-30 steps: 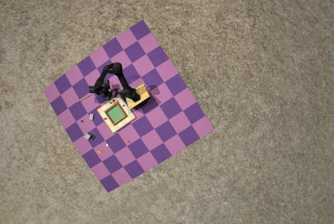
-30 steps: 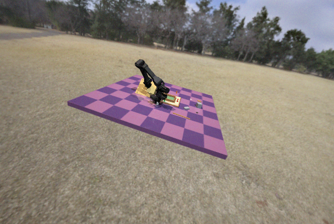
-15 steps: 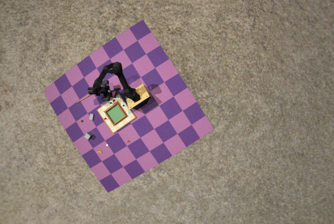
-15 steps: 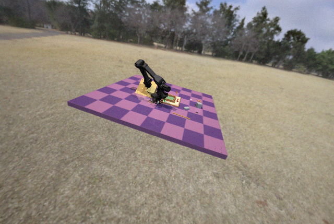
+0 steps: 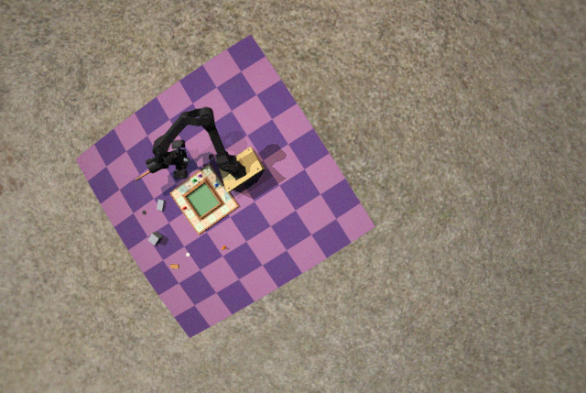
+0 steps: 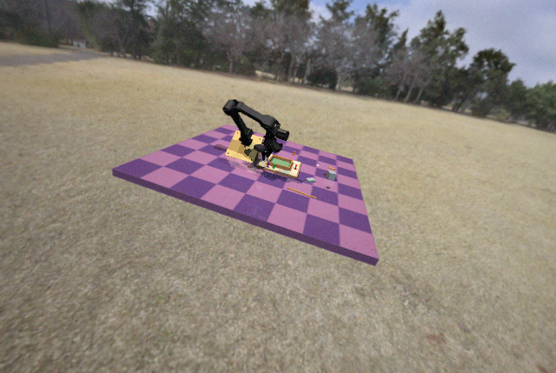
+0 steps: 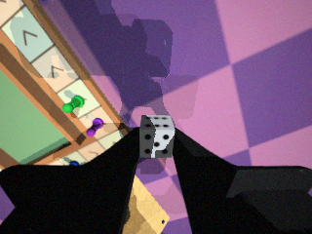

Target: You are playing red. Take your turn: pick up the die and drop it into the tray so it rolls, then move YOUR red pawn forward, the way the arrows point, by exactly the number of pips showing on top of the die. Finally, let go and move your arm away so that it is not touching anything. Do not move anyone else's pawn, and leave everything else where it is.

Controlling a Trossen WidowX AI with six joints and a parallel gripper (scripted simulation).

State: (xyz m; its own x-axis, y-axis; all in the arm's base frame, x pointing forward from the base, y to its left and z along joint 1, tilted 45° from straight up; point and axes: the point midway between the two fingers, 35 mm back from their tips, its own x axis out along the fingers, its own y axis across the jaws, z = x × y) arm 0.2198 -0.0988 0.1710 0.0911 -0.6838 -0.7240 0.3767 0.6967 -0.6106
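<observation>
Right now my gripper tip is 22 cm to the right of the green tray, 9 cm above it and 5 cm short of it. Also, from my gripper tip: white die: right at my gripper tip.
</observation>
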